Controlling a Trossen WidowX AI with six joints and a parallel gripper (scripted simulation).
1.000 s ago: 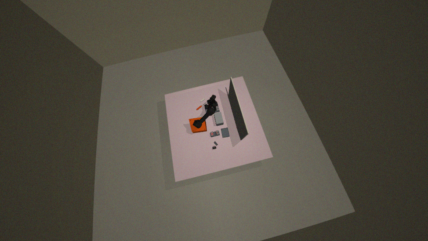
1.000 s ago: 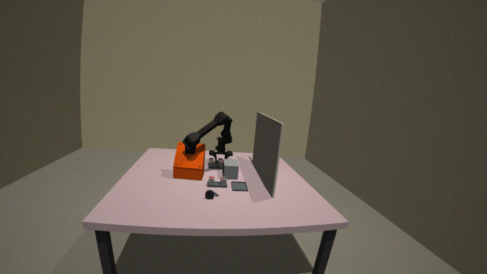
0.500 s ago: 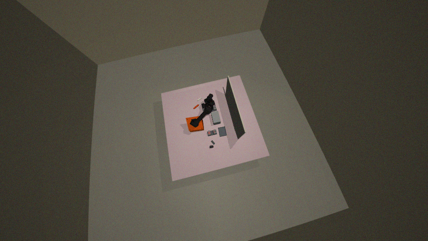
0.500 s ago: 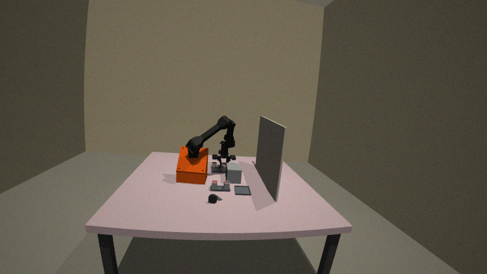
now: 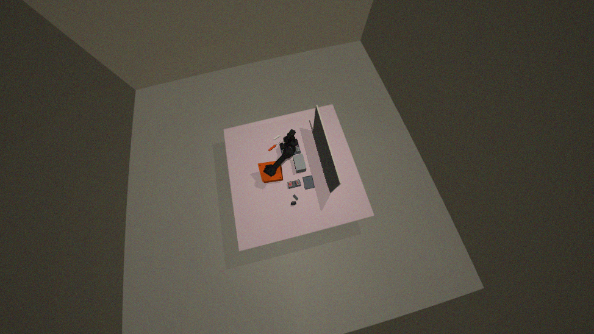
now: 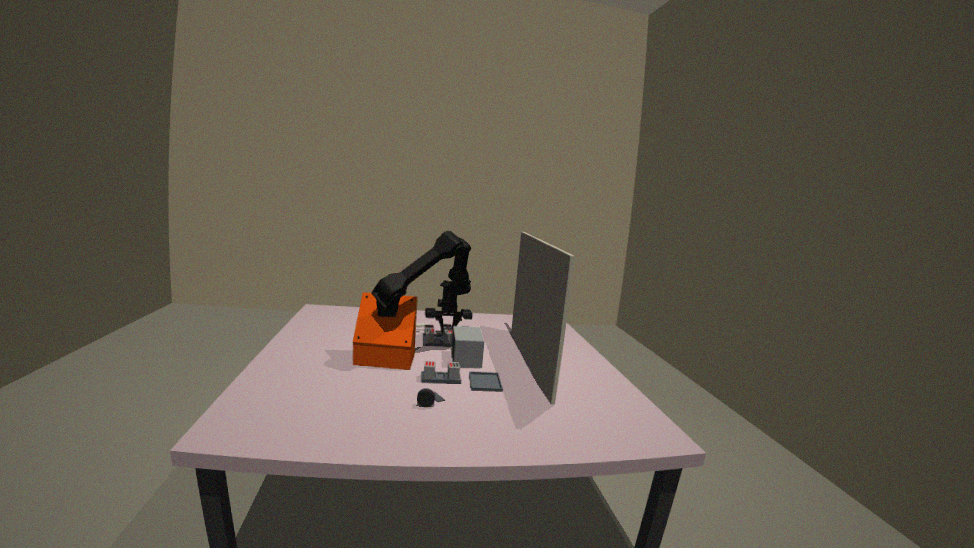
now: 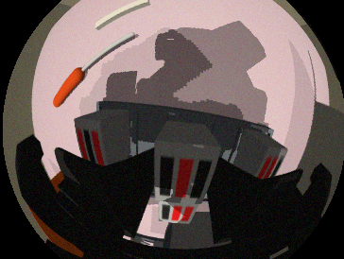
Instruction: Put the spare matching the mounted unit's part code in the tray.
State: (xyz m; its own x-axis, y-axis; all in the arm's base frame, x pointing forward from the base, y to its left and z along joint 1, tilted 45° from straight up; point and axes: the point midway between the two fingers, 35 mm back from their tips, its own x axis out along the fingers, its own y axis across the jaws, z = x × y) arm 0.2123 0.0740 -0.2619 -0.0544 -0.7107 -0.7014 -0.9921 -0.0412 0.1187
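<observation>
Right now the flat grey tray is 12 cm ahead of my gripper tip, 41 cm to the right of it and 2 cm below it. The rest, counted from my gripper tip: tall grey panel 30 cm ahead, 20 cm to the right, 20 cm above; mounted unit 7 cm ahead, 20 cm to the right, 3 cm above.
</observation>
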